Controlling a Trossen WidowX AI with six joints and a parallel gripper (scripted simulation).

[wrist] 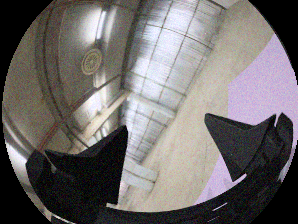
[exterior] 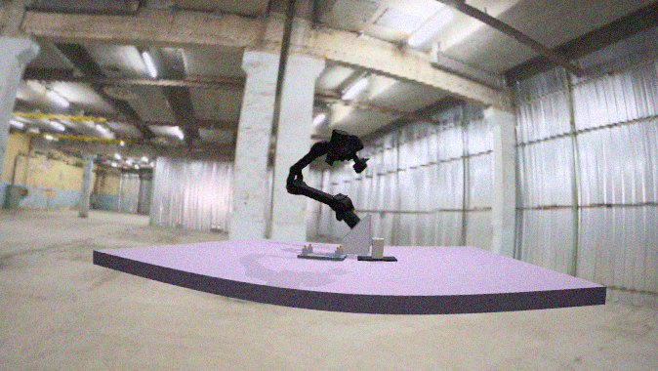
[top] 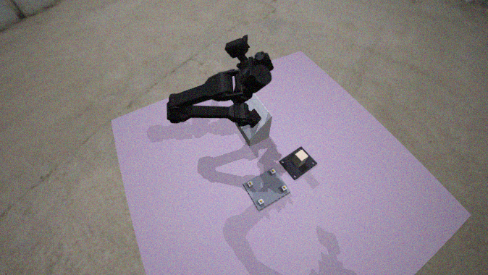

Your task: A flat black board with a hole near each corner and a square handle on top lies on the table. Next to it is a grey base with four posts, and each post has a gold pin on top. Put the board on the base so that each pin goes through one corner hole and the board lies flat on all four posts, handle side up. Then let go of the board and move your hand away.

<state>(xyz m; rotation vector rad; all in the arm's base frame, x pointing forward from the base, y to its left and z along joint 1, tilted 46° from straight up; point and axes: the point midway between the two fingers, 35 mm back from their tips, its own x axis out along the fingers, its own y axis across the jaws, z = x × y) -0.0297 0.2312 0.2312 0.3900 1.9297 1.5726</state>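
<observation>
Right now my gripper tip is 300 mm short of the flat black board, 90 mm to the right of it and 430 mm above it. Round my gripper tip: grey base (340 mm ahead, 110 mm to the right, 450 mm below).
</observation>
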